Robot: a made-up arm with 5 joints. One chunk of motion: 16 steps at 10 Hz.
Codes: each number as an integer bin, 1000 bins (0 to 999) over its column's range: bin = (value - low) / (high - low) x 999, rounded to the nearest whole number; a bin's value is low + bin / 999 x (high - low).
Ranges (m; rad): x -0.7..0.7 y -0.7..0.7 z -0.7..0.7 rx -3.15..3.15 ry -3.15..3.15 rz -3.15..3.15
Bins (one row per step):
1: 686 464 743 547 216 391
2: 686 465 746 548 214 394
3: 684 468 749 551 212 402
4: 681 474 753 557 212 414
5: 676 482 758 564 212 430
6: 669 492 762 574 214 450
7: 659 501 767 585 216 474
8: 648 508 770 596 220 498
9: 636 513 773 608 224 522
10: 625 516 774 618 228 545
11: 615 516 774 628 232 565
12: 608 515 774 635 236 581
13: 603 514 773 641 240 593
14: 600 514 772 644 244 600
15: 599 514 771 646 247 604
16: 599 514 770 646 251 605
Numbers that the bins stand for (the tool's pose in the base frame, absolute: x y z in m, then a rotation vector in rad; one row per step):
1: 0.2614 -0.0497 0.3412 0.2995 -1.7878 -0.6842
2: 0.2614 -0.0483 0.3454 0.3059 -1.8005 -0.6653
3: 0.2586 -0.0441 0.3496 0.3248 -1.8131 -0.6149
4: 0.2544 -0.0357 0.3553 0.3626 -1.8131 -0.5392
5: 0.2473 -0.0245 0.3623 0.4068 -1.8131 -0.4383
6: 0.2375 -0.0105 0.3679 0.4698 -1.8005 -0.3122
7: 0.2235 0.0021 0.3749 0.5392 -1.7878 -0.1608
8: 0.2081 0.0119 0.3791 0.6086 -1.7626 -0.0095
9: 0.1913 0.0189 0.3833 0.6842 -1.7374 0.1419
10: 0.1759 0.0231 0.3847 0.7473 -1.7122 0.2869
11: 0.1619 0.0231 0.3847 0.8104 -1.6869 0.4131
12: 0.1521 0.0217 0.3847 0.8545 -1.6617 0.5140
13: 0.1450 0.0203 0.3833 0.8923 -1.6365 0.5896
14: 0.1408 0.0203 0.3819 0.9113 -1.6113 0.6338
15: 0.1394 0.0203 0.3805 0.9239 -1.5923 0.6590
16: 0.1394 0.0203 0.3791 0.9239 -1.5671 0.6653

